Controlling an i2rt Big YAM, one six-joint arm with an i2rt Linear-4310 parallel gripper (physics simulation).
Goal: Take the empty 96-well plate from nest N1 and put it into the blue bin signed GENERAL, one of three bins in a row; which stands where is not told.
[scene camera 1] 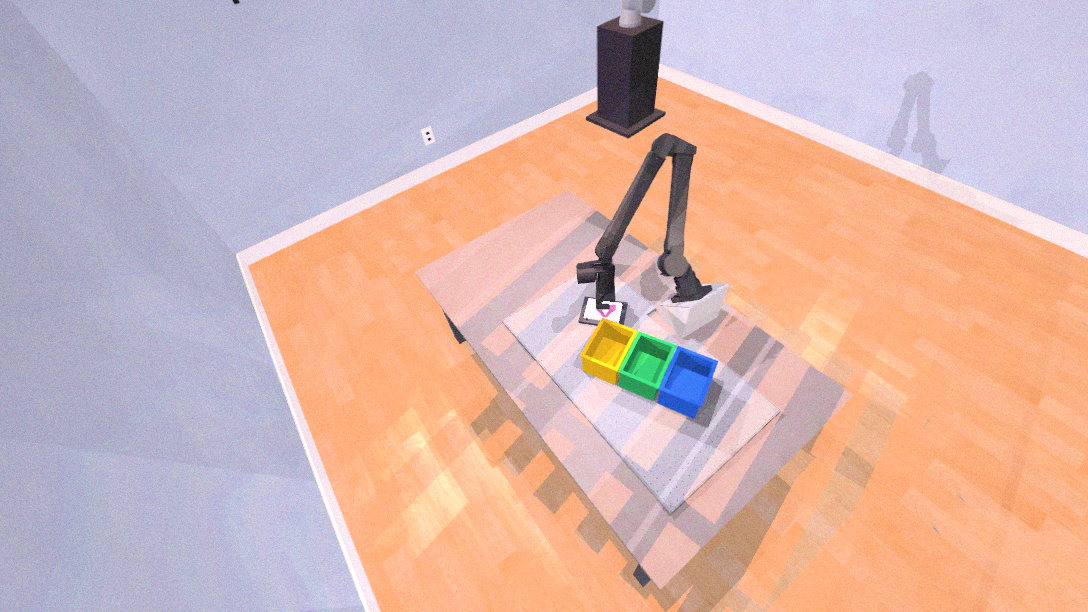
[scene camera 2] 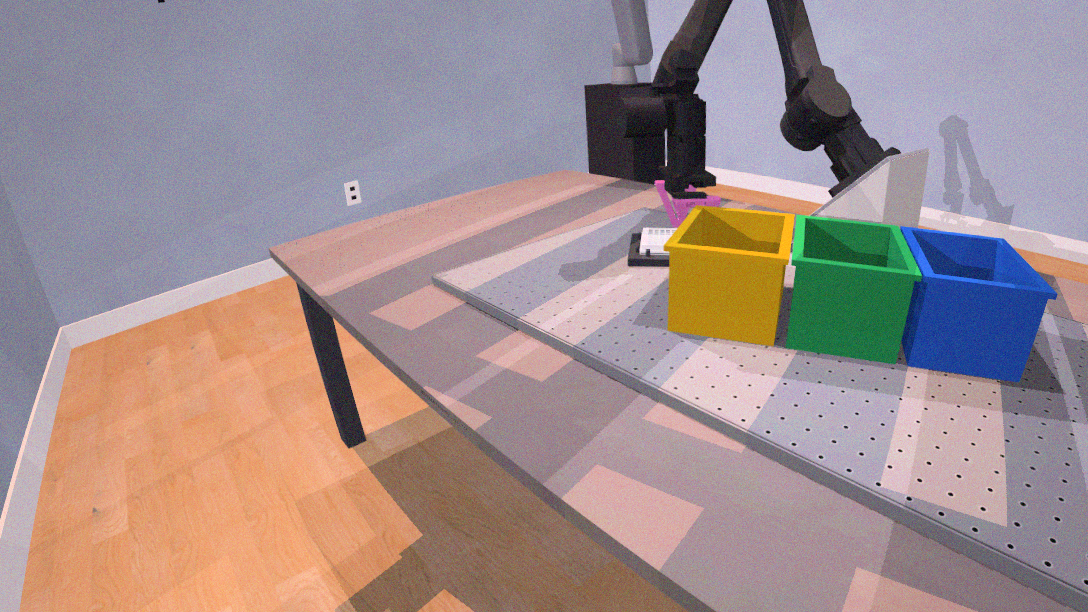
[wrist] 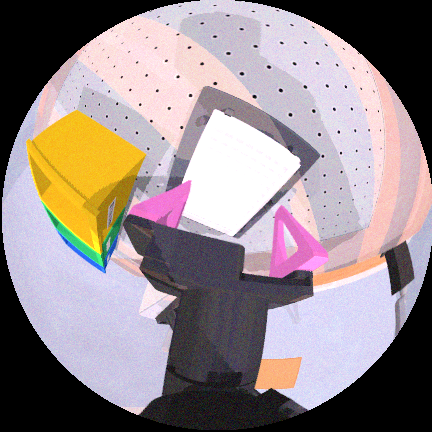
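Where they show: gripper, fingertip midpoint: (scene camera 1: 604,306) (wrist: 236,196); arm's base at its link origin: (scene camera 1: 692,296) (scene camera 2: 869,179).
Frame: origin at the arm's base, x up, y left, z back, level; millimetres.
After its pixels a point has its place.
The white 96-well plate (scene camera 1: 592,312) {x -91, y -245, z -234 mm} (scene camera 2: 655,239) {x -91, y -256, z -227 mm} (wrist: 240,167) {x -90, y -251, z -213 mm} lies flat in the dark nest (scene camera 1: 582,318) (scene camera 2: 645,261) {x -107, y -240, z -277 mm} (wrist: 306,153) {x -103, y -313, z -197 mm}. My gripper (scene camera 1: 606,310) {x -92, y -231, z -184 mm} (scene camera 2: 678,216) {x -92, y -231, z -184 mm} (wrist: 236,196) {x -92, y -231, z -184 mm} is open, with nothing between its pink fingers. It points down over the plate; in the wrist view the fingertips stand apart near the plate's close end. The blue bin (scene camera 1: 687,379) {x -109, y 157, z -210 mm} (scene camera 2: 973,327) {x -63, y 192, z -323 mm} (wrist: 97,266) {x -20, y 204, z -176 mm} is at the far end of the bin row from the nest. Its inside shows no plate. No GENERAL sign is readable.
The yellow bin (scene camera 1: 608,351) {x -110, y -97, z -308 mm} (scene camera 2: 722,296) {x -66, y -53, z -404 mm} (wrist: 90,160) {x -60, y -145, z -312 mm} is closest to the nest, and the green bin (scene camera 1: 646,363) {x -109, y 25, z -255 mm} (scene camera 2: 848,312) {x -65, y 72, z -363 mm} (wrist: 90,249) {x -32, y 84, z -232 mm} stands between yellow and blue. The bins stand on a perforated board (scene camera 1: 646,449) {x -115, y 212, z -479 mm} (scene camera 2: 707,380) {x -115, y -22, z -485 mm}. A white angular housing (scene camera 1: 696,313) {x -12, y 50, z -42 mm} (scene camera 2: 901,190) {x -5, y 54, z -22 mm} surrounds the arm's base.
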